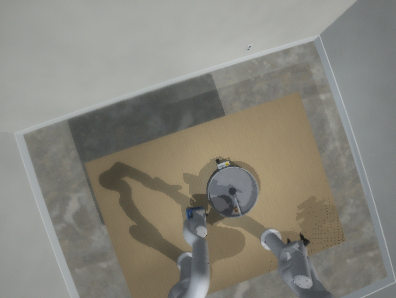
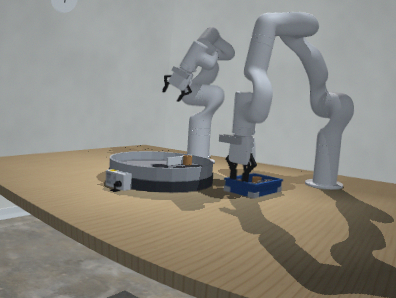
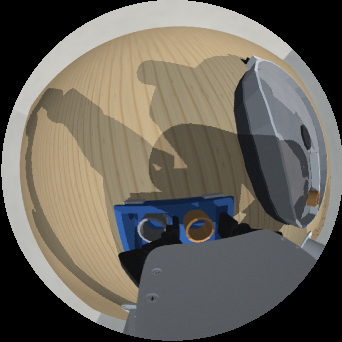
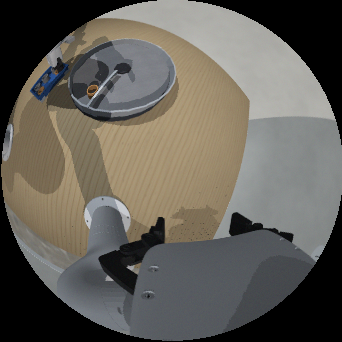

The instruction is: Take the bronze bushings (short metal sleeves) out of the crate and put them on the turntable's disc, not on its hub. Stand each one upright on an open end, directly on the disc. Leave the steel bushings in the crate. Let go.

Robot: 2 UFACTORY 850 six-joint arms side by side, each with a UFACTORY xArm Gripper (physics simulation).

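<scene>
A blue crate (image 1: 189, 213) (image 2: 260, 189) (image 4: 51, 86) holds bronze and steel bushings. My left gripper (image 2: 240, 175) (image 3: 198, 224) is open, its fingers down in the crate on either side of an upright bronze bushing (image 3: 200, 239). A steel bushing (image 3: 152, 230) stands beside it. Another bronze bushing (image 2: 256, 179) (image 4: 40, 89) shows in the crate; my gripper hides part of the crate. One bronze bushing (image 1: 236, 210) (image 2: 187, 160) (image 3: 313, 198) (image 4: 92, 90) stands upright on the turntable's disc (image 1: 245, 180) (image 4: 145, 60), away from the hub (image 1: 232, 191) (image 4: 122, 68). My right gripper (image 1: 297, 240) (image 2: 173, 95) (image 4: 198, 226) is open and empty, high above the table.
The turntable's raised wall (image 2: 160, 174) surrounds the disc beside the crate. A thin bar (image 4: 105, 84) runs from the hub toward the wall, close by the bushing on the disc. A small control box (image 1: 223, 164) (image 2: 117, 179) sits at the turntable's outer side.
</scene>
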